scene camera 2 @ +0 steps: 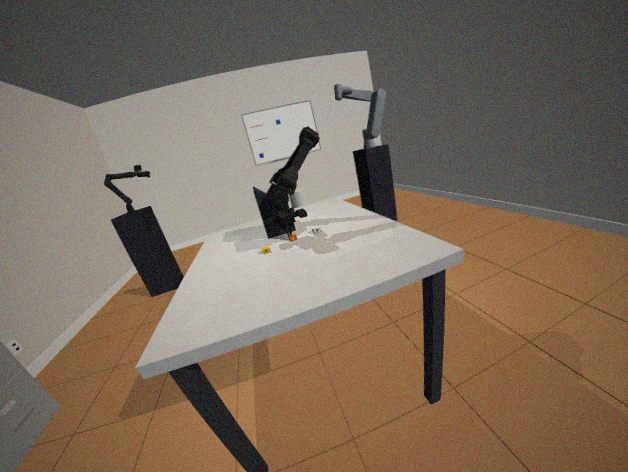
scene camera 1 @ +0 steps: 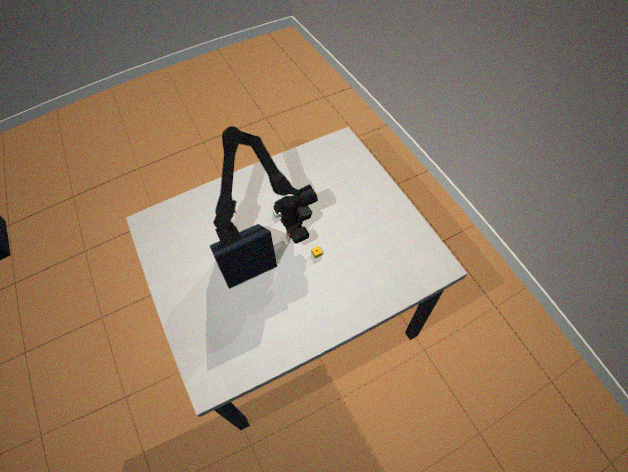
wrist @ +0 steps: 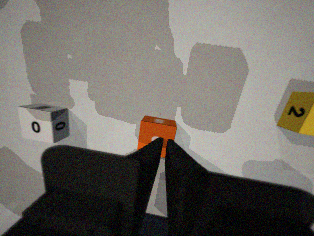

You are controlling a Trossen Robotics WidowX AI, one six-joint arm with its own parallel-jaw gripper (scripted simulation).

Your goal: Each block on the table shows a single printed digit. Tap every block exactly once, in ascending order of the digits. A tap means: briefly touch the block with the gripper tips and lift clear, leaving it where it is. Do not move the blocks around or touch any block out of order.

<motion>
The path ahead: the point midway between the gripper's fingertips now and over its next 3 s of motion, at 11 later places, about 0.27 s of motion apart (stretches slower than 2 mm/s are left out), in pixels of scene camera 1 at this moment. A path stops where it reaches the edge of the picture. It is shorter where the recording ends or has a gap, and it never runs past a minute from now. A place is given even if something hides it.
My gripper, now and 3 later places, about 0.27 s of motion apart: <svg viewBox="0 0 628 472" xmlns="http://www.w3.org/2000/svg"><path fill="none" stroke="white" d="M292 233L290 232L288 221L277 192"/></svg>
</motion>
